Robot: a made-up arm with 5 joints.
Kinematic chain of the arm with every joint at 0, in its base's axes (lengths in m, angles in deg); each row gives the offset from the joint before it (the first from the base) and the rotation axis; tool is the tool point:
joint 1: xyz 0 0 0.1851 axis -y
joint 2: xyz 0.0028 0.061 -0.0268 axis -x
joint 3: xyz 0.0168 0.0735 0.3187 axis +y
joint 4: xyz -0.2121 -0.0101 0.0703 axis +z
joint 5: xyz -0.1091 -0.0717 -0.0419 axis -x
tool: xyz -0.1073 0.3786 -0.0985
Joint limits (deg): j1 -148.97..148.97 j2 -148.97..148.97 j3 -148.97..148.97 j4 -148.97..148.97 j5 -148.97..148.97
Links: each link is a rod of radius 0.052 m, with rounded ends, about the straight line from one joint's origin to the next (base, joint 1, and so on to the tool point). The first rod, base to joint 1, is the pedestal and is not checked.
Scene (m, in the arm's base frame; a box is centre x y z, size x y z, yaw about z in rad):
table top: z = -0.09
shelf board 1: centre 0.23 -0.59 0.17 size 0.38 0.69 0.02 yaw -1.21
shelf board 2: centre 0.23 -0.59 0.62 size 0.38 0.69 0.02 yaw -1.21
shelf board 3: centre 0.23 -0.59 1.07 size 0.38 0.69 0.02 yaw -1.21
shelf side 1: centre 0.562 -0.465 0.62 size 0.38 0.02 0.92 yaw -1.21
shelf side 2: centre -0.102 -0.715 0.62 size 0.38 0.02 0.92 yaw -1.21
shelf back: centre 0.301 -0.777 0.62 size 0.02 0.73 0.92 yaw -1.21
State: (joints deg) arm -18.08 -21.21 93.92 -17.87 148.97
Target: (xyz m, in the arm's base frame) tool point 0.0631 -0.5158 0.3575
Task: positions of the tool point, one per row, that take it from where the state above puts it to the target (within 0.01 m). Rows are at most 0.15 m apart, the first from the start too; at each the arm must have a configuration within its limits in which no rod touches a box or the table.
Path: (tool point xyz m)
1: 0.1538 -0.4788 0.8190
2: 0.1185 -0.4172 0.7868
3: 0.0839 -0.3495 0.7483
4: 0.0499 -0.2775 0.7043
5: 0.0162 -0.2032 0.6561
6: -0.0173 -0.1284 0.6050
7: -0.0513 -0.0551 0.5528
8: -0.0091 -0.1679 0.5504
9: 0.0254 -0.2884 0.5185
10: 0.0499 -0.4079 0.4542
11: 0.0631 -0.5158 0.3575

